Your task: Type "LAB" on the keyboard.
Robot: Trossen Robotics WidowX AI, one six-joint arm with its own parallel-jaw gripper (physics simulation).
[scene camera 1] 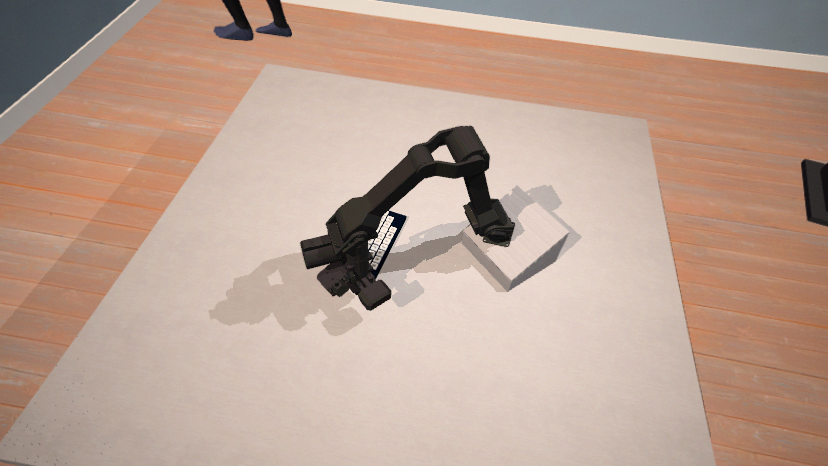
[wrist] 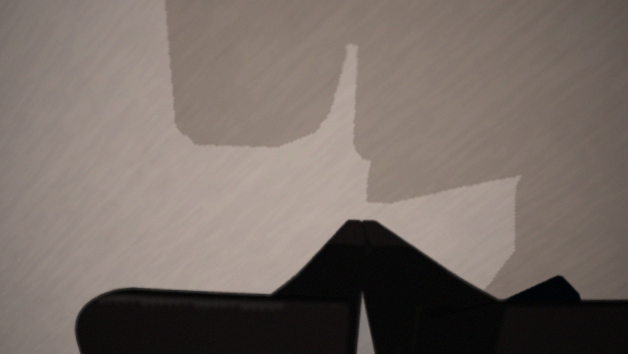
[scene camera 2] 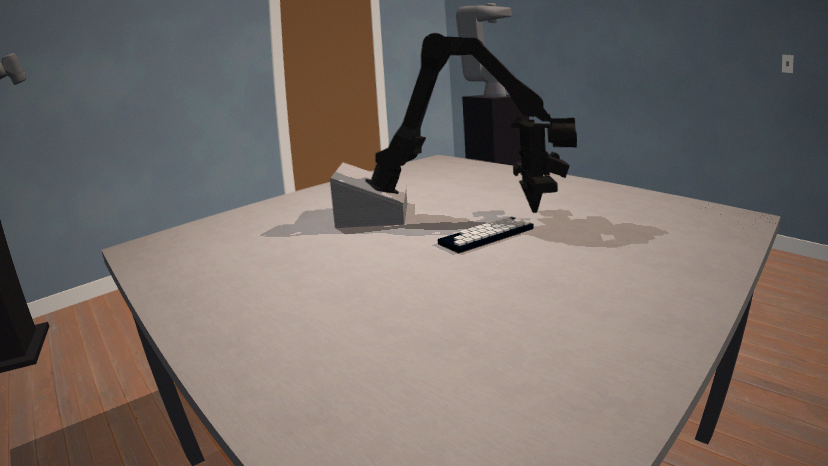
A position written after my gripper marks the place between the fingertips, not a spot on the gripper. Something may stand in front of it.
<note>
In view: my gripper [scene camera 1: 357, 293] and a dark keyboard [scene camera 2: 503, 228].
The dark keyboard is seen too in the wrist view [wrist: 557, 288]. My gripper also shows in the wrist view [wrist: 360, 234] and in scene camera 2 [scene camera 2: 534, 212].
</note>
